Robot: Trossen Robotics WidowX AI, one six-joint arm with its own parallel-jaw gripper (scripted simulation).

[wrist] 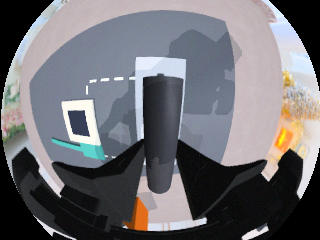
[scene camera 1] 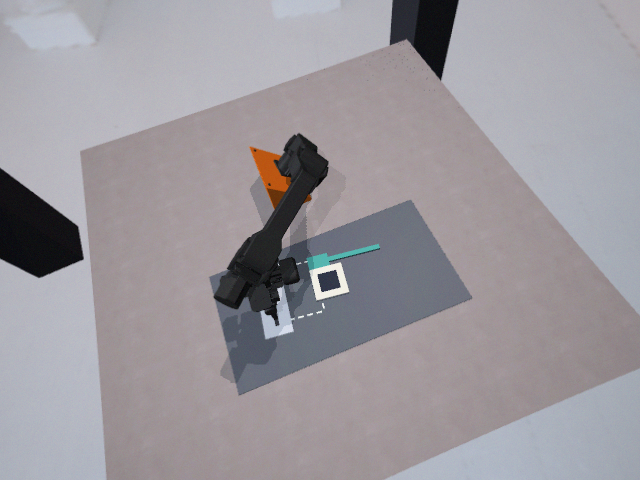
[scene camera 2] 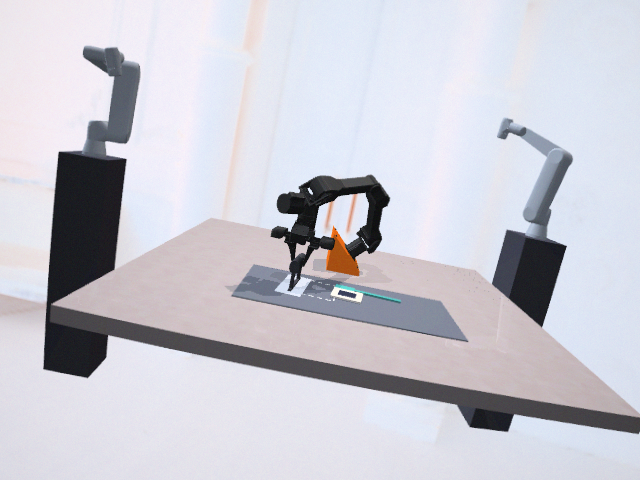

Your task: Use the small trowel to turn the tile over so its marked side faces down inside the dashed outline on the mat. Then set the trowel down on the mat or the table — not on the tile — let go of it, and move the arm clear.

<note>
I see my gripper [scene camera 1: 267,291], a tile [scene camera 1: 328,281] and a grey mat [scene camera 1: 409,277].
The tile also shows in the wrist view [wrist: 80,121]. My gripper is seen too in the wrist view [wrist: 160,142] and in scene camera 2 [scene camera 2: 298,265]. The grey mat shows as well in the wrist view [wrist: 108,50] and in scene camera 2 [scene camera 2: 430,316].
</note>
